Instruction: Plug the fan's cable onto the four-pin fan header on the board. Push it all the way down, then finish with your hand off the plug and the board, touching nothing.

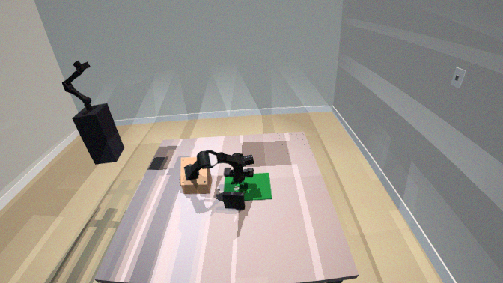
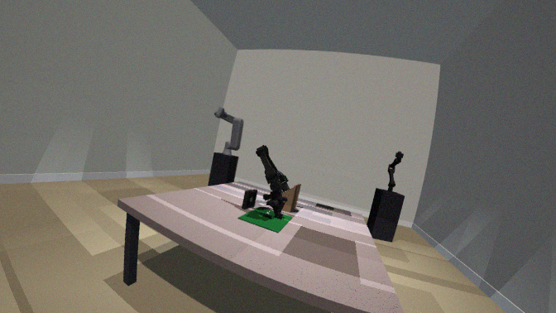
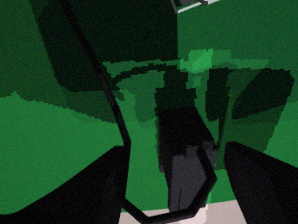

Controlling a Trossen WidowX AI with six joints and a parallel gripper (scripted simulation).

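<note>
My gripper tip is 5 cm to the left of the green board, 4 cm short of it and 4 cm above it. From my gripper tip the other things lie so: white four-pin fan header 7 cm to the right, 3 cm behind, 2 cm below; black fan plug 1 cm to the left; black fan 20 cm to the right, 5 cm behind, 4 cm above.
</note>
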